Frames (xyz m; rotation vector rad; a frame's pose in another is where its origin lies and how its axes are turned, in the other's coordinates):
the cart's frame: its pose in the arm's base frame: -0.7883 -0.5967 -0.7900 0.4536 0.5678 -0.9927
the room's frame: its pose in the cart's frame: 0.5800 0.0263 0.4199 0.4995 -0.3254 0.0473
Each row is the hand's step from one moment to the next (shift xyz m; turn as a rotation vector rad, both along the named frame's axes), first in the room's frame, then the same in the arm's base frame.
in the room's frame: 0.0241 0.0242 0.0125 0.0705 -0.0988 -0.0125
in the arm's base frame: 0.0264 -0.0210 0.0136 -0.0456 -0.0730 -0.0865
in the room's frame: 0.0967 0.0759 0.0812 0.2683 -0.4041 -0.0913
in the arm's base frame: 0.0777 -0.1053 0.0676 -0.1814 -0.2611 -0.3776
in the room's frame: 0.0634 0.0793 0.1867 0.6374 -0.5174 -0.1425
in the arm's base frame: 0.0290 -0.1331 0.1631 -0.0919 -0.5614 -0.6089
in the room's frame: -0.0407 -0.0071 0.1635 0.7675 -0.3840 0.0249
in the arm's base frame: -0.0807 -0.0548 0.1375 0.0183 -0.7269 -0.4565
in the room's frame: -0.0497 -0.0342 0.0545 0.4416 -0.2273 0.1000
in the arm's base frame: -0.0693 0.0043 0.0423 -0.0244 -0.4650 -0.1996
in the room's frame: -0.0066 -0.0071 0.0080 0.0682 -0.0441 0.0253
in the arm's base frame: -0.0116 -0.0004 0.0049 -0.0146 -0.0790 -0.0279
